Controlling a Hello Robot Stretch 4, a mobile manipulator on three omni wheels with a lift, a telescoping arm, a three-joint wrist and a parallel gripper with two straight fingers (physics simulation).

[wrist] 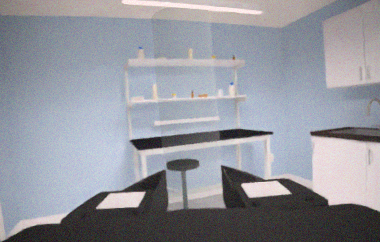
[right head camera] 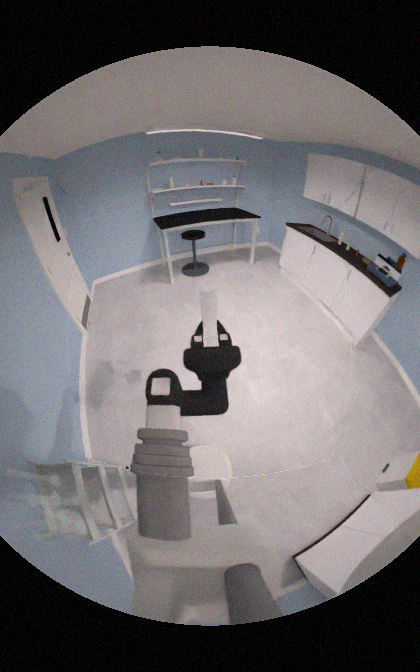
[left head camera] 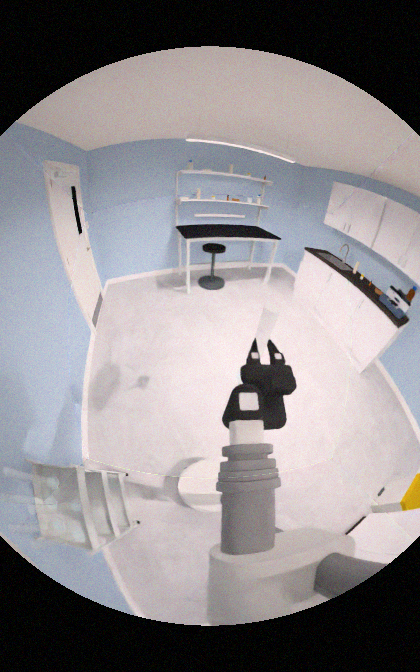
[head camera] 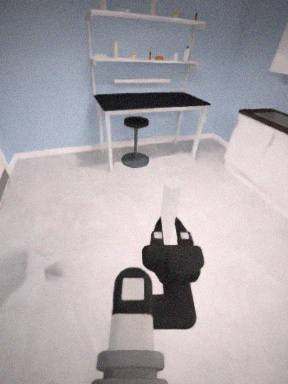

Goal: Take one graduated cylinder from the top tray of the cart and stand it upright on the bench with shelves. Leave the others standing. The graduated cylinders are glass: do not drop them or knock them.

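Observation:
My gripper (head camera: 169, 221) (left head camera: 263, 342) (right head camera: 210, 325) (wrist: 194, 184) is shut on a clear glass graduated cylinder (head camera: 171, 200) (left head camera: 267, 320) (right head camera: 208, 305) (wrist: 185, 50). The cylinder stands up between the fingers and looks about upright; its base is hidden in the wrist view. The black-topped bench with shelves (head camera: 150, 101) (left head camera: 225, 231) (right head camera: 205, 218) (wrist: 250, 134) stands ahead against the blue wall, well beyond the gripper. The cart (left head camera: 86, 505) (right head camera: 84, 500) is at the lower left, with several faint glass shapes at its top tray, too blurred to tell whether all stand.
A stool (head camera: 136, 122) (left head camera: 214, 248) (right head camera: 193, 235) (wrist: 183, 164) stands at the bench's front. Bottles and small items stand on the shelves above the bench top. A dark-topped counter (left head camera: 360, 283) (right head camera: 345, 254) (wrist: 345, 134) runs along the right. A door (left head camera: 75, 250) (right head camera: 47, 225) is at the left.

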